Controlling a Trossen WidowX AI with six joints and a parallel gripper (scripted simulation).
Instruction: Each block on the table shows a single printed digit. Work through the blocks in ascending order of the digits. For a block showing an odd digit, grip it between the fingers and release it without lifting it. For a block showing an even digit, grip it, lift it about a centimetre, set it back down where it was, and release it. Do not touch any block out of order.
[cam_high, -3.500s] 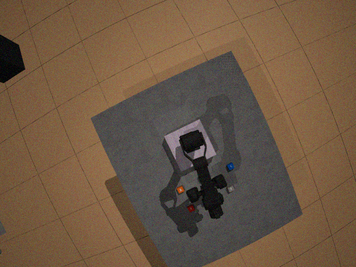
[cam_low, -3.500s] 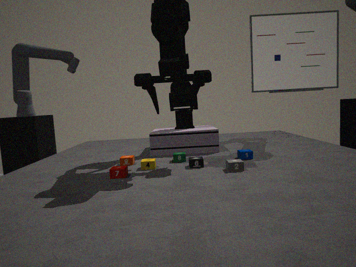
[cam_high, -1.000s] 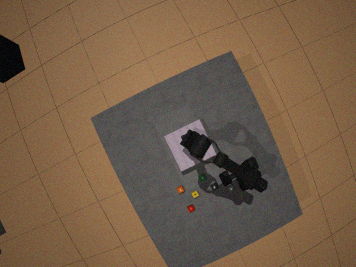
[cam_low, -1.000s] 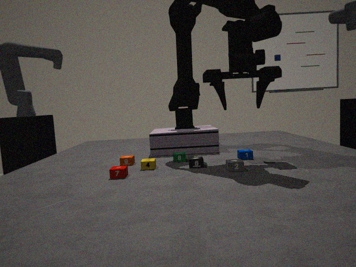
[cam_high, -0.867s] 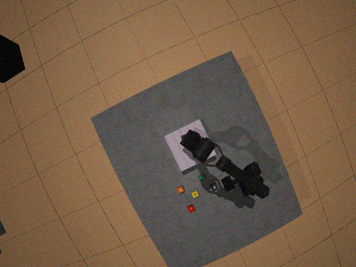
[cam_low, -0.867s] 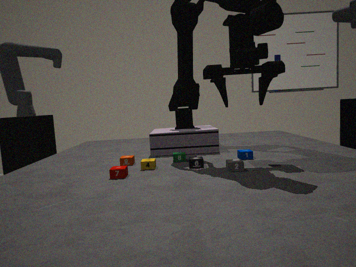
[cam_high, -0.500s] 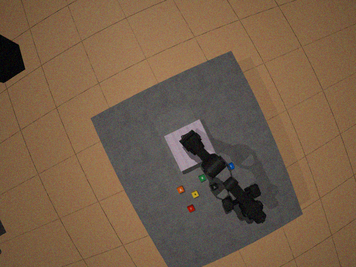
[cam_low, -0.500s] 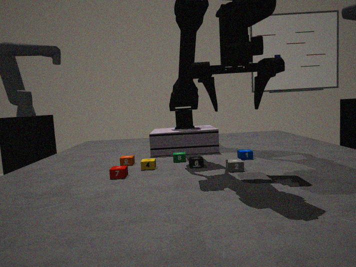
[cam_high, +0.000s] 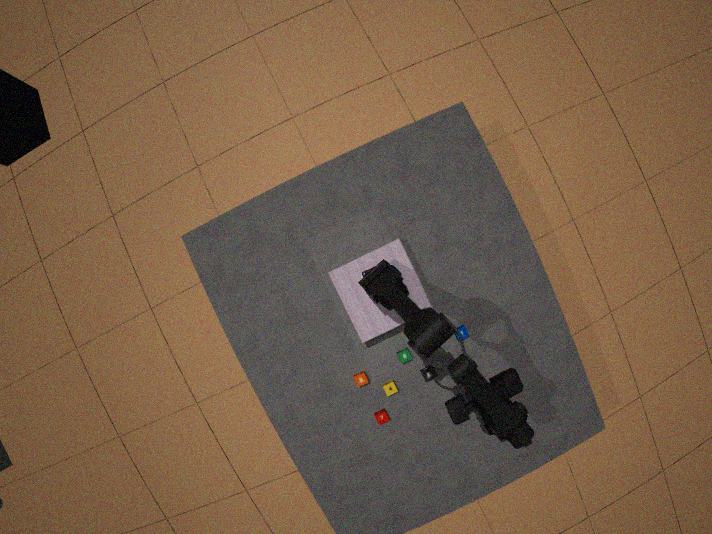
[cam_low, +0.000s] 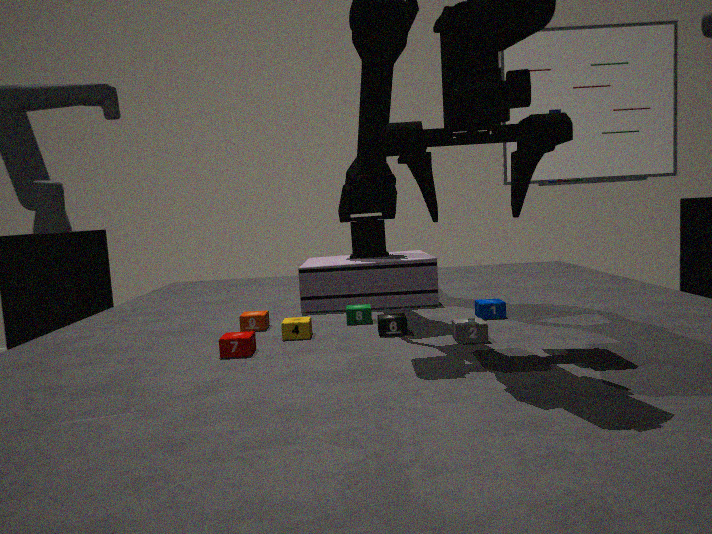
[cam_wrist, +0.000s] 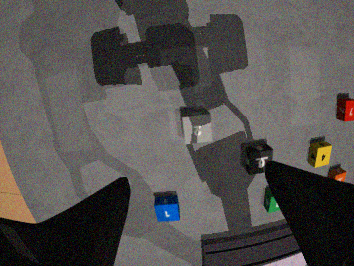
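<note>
Right now the blue 1 block is 12 cm below my gripper tip, 12 cm behind it and 4 cm to the left of it. Round my gripper tip: grey 2 block (12 cm below, 1 cm to the right); green 8 block (13 cm to the right, 13 cm behind, 12 cm below); black 6 block (12 cm below, 9 cm to the right, 5 cm behind).
</note>
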